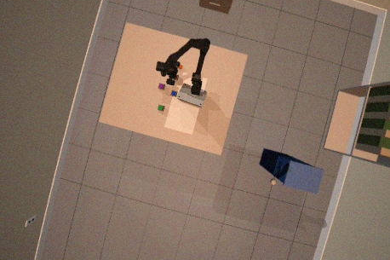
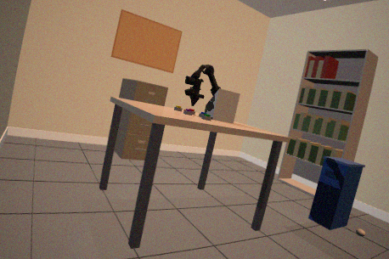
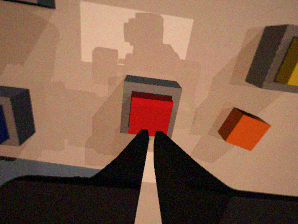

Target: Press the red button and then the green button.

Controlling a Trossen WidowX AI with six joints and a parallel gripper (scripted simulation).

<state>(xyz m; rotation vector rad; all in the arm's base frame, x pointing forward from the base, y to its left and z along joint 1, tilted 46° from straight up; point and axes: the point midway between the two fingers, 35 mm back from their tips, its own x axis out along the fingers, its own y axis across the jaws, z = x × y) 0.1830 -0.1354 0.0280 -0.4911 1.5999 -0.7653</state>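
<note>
My gripper tip is now 30 mm above the red button. Also, from my gripper tip: blue button 140 mm to the left, 30 mm below, 10 mm behind; then small orange block 100 mm to the right, 60 mm below, 20 mm behind; then yellow button 120 mm to the right, 40 mm ahead, 30 mm below.
</note>
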